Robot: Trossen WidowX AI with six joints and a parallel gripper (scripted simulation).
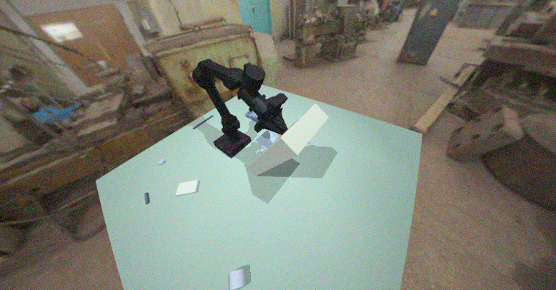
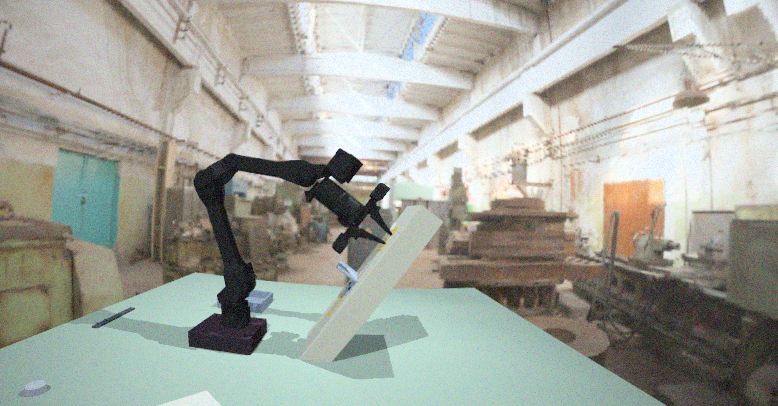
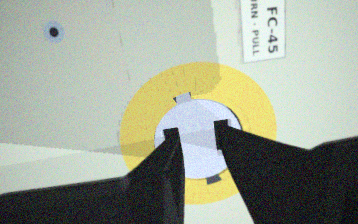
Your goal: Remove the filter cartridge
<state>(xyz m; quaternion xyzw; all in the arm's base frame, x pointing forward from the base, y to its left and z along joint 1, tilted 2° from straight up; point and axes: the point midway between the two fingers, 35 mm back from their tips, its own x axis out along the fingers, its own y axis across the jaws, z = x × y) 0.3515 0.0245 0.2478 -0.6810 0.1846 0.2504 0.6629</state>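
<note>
Now: the round filter cartridge 10 mm ahead of my gripper tip and 10 mm below it. Round my gripper tip: white card: 310 mm behind, 360 mm to the right, 270 mm below.
</note>
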